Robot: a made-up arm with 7 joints. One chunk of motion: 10 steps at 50 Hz.
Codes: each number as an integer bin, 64 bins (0 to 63) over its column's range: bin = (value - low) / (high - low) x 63, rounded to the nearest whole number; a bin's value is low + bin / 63 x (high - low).
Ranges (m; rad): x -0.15..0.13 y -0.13..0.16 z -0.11..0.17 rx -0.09..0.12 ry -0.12..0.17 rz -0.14..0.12
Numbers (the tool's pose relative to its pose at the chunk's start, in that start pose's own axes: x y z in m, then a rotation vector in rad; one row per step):
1: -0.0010 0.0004 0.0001 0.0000 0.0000 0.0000
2: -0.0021 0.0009 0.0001 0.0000 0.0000 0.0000
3: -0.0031 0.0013 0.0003 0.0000 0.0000 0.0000
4: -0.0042 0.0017 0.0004 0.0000 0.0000 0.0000
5: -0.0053 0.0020 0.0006 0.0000 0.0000 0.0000
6: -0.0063 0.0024 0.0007 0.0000 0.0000 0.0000
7: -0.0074 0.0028 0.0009 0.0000 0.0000 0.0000
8: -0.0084 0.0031 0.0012 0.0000 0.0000 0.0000
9: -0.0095 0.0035 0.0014 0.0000 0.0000 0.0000
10: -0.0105 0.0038 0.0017 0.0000 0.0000 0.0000
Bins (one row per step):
1: 34 28 25 27 26 34
2: 33 28 25 27 26 34
3: 33 29 25 27 26 34
4: 33 29 25 27 26 34
5: 33 29 25 27 26 34
6: 32 29 25 27 26 34
7: 32 29 25 27 26 34
8: 32 29 25 27 26 34
9: 32 29 25 27 26 34
10: 31 29 25 27 26 34

